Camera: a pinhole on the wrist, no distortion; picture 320 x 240 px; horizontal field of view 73.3 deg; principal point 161.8 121.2 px. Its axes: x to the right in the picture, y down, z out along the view. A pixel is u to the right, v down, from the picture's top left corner.
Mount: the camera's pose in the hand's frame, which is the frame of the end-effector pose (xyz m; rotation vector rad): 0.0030 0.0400 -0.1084 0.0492 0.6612 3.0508
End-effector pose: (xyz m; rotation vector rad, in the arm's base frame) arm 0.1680 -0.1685 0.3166 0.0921 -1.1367 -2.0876
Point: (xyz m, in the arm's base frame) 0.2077 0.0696 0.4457
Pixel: 274.1 221.3
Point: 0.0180 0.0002 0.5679
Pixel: 133.0 214.3
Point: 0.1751 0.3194 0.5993
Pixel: 261.7 215.3
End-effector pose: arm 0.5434 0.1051 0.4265 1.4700 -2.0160 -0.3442
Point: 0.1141 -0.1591 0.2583
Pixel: 61.5 169.9
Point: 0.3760 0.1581 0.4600
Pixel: 178.6 80.5
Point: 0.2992 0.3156 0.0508
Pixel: 292.1 213.4
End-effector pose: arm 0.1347 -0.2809 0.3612 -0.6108 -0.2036 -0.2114
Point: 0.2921 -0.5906 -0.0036
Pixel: behind the camera
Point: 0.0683 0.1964 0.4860
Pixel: 208.4 110.9
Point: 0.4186 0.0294 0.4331
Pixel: 35.5 69.9
